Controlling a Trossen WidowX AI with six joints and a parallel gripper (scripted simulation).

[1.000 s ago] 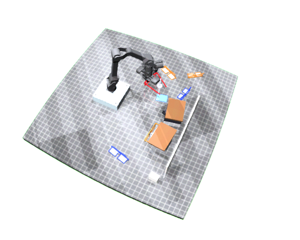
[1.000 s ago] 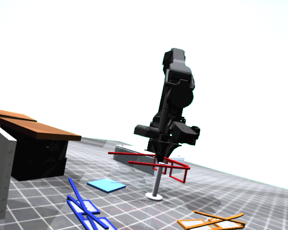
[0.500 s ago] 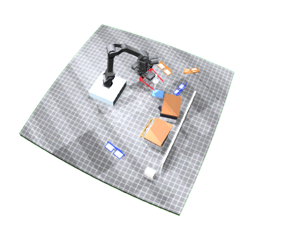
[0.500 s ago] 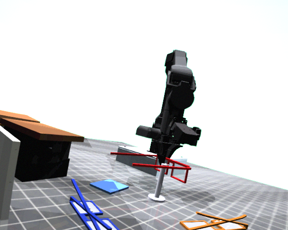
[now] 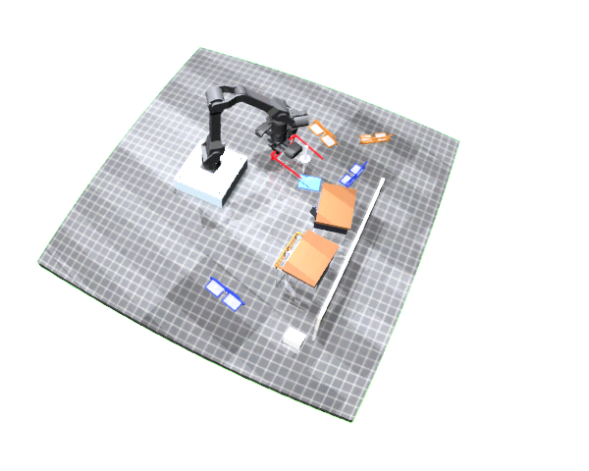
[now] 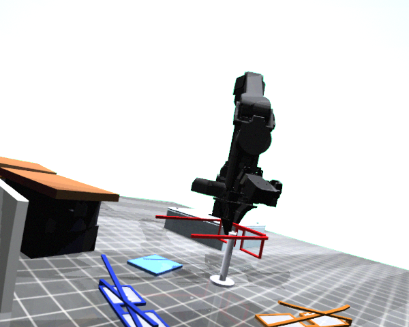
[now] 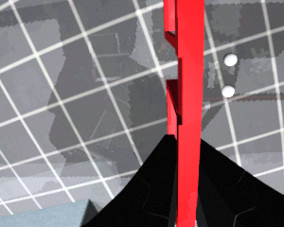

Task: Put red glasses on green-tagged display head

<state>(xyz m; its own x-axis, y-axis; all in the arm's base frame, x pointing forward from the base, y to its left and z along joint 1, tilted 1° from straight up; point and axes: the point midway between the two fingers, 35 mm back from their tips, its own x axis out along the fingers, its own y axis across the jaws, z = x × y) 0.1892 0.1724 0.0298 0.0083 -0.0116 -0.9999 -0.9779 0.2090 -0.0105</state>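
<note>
My gripper tip is 90 mm short of the white post, 70 mm to the right of it and 40 mm above it. Round my gripper tip: long white wall (420 mm ahead, 230 mm to the right, 10 mm below); light blue plate (150 mm ahead, 60 mm below, 20 mm to the right); white cube (600 mm to the right, 400 mm ahead, 40 mm below).
</note>
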